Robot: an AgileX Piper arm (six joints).
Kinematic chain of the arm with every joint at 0, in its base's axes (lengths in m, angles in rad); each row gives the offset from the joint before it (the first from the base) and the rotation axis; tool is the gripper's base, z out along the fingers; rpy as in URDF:
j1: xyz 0 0 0.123 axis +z
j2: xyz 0 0 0 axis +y
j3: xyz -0.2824 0 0.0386 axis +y
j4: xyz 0.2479 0 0.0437 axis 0.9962 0 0.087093
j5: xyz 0 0 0 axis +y
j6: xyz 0.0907 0 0.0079 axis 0.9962 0 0.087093
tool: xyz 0 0 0 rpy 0 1.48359 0
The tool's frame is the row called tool.
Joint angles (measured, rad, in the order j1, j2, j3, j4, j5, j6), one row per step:
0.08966 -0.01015 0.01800 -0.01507 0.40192 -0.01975
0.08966 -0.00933 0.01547 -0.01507 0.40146 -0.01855
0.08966 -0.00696 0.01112 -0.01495 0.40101 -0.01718
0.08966 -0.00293 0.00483 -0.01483 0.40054 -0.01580
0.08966 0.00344 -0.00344 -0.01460 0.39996 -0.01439
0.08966 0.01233 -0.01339 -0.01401 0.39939 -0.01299
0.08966 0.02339 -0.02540 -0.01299 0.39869 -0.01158
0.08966 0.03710 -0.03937 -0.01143 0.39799 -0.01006
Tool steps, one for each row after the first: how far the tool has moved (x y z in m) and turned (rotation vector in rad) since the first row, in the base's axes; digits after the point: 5 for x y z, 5 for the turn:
0.00002 0.00000 0.00084 0.00133 -0.00207 -0.00037
0.00009 0.00001 0.00221 0.00296 -0.00437 -0.00079
0.00022 0.00003 0.00415 0.00463 -0.00697 -0.00120
0.00045 0.00006 0.00663 0.00642 -0.00930 -0.00161
0.00081 0.00011 0.00955 0.00847 -0.01076 -0.00198
0.00129 0.00019 0.01304 0.01097 -0.01220 -0.00232
0.00195 0.00031 0.01704 0.01405 -0.01289 -0.00265

